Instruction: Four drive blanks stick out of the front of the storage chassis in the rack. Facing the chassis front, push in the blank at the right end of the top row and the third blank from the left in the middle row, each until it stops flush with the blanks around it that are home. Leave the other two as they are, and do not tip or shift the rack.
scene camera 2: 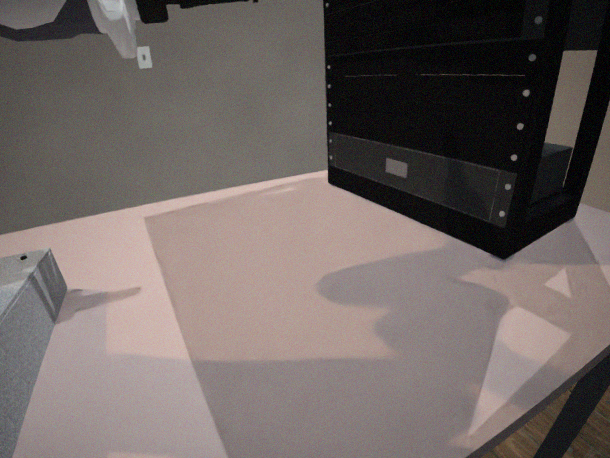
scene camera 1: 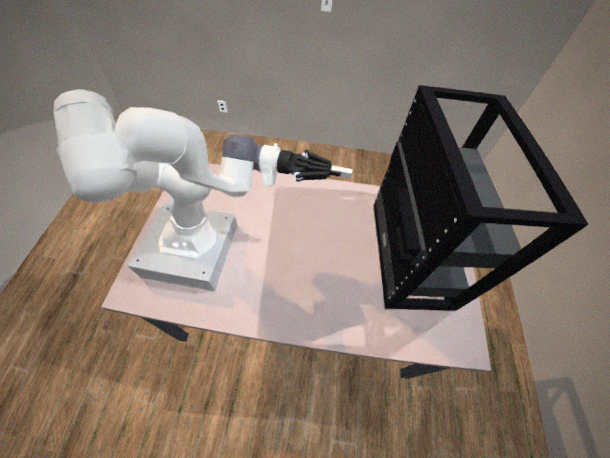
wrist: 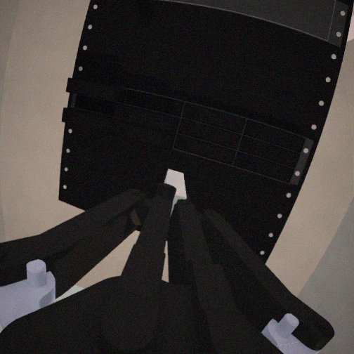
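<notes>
The storage chassis (wrist: 210,134) (scene camera 2: 534,30) is a dark grid of blanks with a grey right ear in the wrist view, where the rack appears upside down. Two dark blocks jut past the rack's left edge there, an upper one (wrist: 80,86) and a lower one (wrist: 75,115). A dark raised block (scene camera 1: 411,237) shows on the front in scene camera 1. Other blanks are too dark to tell apart. My gripper (scene camera 1: 341,171) (wrist: 171,183) is shut and empty, its pale tip pointing at the rack front, apart from it. In scene camera 2 its fingertips are hidden above the frame.
The black open-framed rack (scene camera 1: 450,155) (scene camera 2: 415,210) stands at the table's far end from the arm base (scene camera 1: 172,272). A grey panel with a pale label (scene camera 2: 396,167) is low on its front. The pinkish table (scene camera 1: 310,235) (scene camera 2: 260,280) carries arm shadows. A wall stands behind.
</notes>
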